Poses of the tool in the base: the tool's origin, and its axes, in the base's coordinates. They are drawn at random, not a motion.
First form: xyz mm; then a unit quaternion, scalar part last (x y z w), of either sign.
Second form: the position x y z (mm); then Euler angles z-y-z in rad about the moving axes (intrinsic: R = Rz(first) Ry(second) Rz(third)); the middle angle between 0 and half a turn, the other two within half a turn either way. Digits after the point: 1 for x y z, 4 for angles.
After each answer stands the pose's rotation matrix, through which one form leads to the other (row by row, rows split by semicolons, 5 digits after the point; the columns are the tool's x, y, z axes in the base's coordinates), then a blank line. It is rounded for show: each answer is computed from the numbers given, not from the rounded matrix.
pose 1, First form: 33.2 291.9 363.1 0.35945 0.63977 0.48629 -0.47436
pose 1, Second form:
33.2 291.9 363.1 1.8319 1.6479 2.8557
-0.29156 0.92128 -0.25737; -0.00142 0.26864 0.96324; 0.95655 0.28121 -0.07701

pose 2, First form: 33.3 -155.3 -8.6 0.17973 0.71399 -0.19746 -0.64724
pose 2, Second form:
33.3 -155.3 -8.6 -3.0921 1.6551 -2.5989
-0.09755 0.00104 -0.99523; 0.51226 0.85741 -0.04931; 0.85327 -0.51463 -0.08417

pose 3, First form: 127.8 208.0 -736.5 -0.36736 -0.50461 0.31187 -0.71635
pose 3, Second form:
127.8 208.0 -736.5 -1.0399 1.3481 0.2187
0.29622 0.81756 0.49382; -0.07607 0.53557 -0.84106; -0.95209 0.21157 0.22083

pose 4, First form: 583.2 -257.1 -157.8 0.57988 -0.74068 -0.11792 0.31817
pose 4, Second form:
583.2 -257.1 -157.8 -2.8323 2.4492 2.1224
-0.12502 -0.78397 -0.60808; -0.93404 0.29967 -0.19432; 0.33456 0.54368 -0.76973

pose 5, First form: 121.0 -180.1 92.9 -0.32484 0.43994 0.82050 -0.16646
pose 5, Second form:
121.0 -180.1 92.9 2.4070 1.1572 1.1349
-0.73354 -0.01266 -0.67953; -0.55898 -0.55749 0.61380; -0.38660 0.83009 0.40186

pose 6, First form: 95.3 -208.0 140.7 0.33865 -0.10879 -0.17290 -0.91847
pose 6, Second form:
95.3 -208.0 140.7 1.4460 0.7273 -1.0739
0.91654 -0.39129 0.08274; 0.24392 0.71084 0.65970; -0.31695 -0.58446 0.74696

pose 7, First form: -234.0 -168.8 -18.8 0.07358 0.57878 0.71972 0.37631
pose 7, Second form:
-234.0 -168.8 -18.8 0.9626 1.2459 1.2155
-0.70596 -0.45650 0.54151; 0.62684 -0.04682 0.77774; -0.32969 0.88849 0.31920

